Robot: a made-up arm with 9 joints. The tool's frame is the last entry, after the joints.
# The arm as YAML. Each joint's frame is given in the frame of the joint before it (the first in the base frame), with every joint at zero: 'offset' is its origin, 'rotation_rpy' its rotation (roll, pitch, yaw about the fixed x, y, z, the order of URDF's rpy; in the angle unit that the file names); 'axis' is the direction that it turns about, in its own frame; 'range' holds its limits. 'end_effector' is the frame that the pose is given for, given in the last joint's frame.
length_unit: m
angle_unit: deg
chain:
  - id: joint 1
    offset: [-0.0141, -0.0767, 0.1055]
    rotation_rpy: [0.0, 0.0, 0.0]
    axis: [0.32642, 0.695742, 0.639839]
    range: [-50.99, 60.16]
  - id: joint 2
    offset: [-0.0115, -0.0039, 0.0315]
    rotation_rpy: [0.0, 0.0, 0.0]
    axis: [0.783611, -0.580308, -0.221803]
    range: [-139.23, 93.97]
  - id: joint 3
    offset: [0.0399, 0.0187, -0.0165]
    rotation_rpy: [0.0, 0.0, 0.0]
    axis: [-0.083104, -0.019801, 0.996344]
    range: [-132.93, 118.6]
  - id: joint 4
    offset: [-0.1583, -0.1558, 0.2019]
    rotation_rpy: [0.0, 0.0, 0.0]
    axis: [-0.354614, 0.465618, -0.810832]
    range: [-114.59, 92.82]
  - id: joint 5
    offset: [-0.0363, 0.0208, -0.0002]
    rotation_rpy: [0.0, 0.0, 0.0]
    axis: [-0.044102, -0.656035, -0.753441]
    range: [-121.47, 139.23]
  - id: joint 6
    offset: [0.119, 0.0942, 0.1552]
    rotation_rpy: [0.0, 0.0, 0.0]
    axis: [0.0, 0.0, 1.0]
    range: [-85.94, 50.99]
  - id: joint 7
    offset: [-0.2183, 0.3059, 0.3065]
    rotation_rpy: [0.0, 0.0, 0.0]
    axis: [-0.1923, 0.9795, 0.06]
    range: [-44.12, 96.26]
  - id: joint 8
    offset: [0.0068, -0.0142, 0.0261]
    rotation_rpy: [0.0, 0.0, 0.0]
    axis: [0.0, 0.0, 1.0]
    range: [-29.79, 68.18]
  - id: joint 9
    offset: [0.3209, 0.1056, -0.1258]
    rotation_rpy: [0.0, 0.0, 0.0]
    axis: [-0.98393, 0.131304, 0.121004]
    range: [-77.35, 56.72]
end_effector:
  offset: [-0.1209, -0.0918, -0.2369]
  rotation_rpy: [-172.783, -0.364, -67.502]
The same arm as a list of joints. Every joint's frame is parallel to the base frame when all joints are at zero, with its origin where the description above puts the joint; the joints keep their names.
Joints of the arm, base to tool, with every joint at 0 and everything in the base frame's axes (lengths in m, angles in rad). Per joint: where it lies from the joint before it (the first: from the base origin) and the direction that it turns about. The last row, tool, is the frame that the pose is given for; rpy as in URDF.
joint 1: axis 0.32642 0.695742 0.639839 xyz -0.0141 -0.0767 0.1055
joint 2: axis 0.783611 -0.580308 -0.221803 xyz -0.0115 -0.0039 0.0315
joint 3: axis -0.083104 -0.019801 0.996344 xyz 0.0399 0.0187 -0.0165
joint 4: axis -0.354614 0.465618 -0.810832 xyz -0.1583 -0.1558 0.2019
joint 5: axis -0.044102 -0.656035 -0.753441 xyz -0.0363 0.0208 -0.0002
joint 6: axis 0 0 1 xyz 0.119 0.0942 0.1552
joint 7: axis -0.1923 0.9795 0.06 xyz -0.2183 0.3059 0.3065
joint 8: axis 0 0 1 xyz 0.0068 -0.0142 0.0261
joint 9: axis -0.98393 0.131304 0.121004 xyz 0.3209 0.1056 -0.1258
tool: xyz -0.1209 -0.0918 -0.2369 rpy -3.0156 -0.0064 -1.1781
Joint limits (rad, base to tool): -0.8899..1.05 -2.43..1.6401 -2.3201..2.07 -2..1.62 -2.1201..2.43 -1.4999..0.8899 -0.77..1.6801 -0.5199..1.19 -1.35..0.99

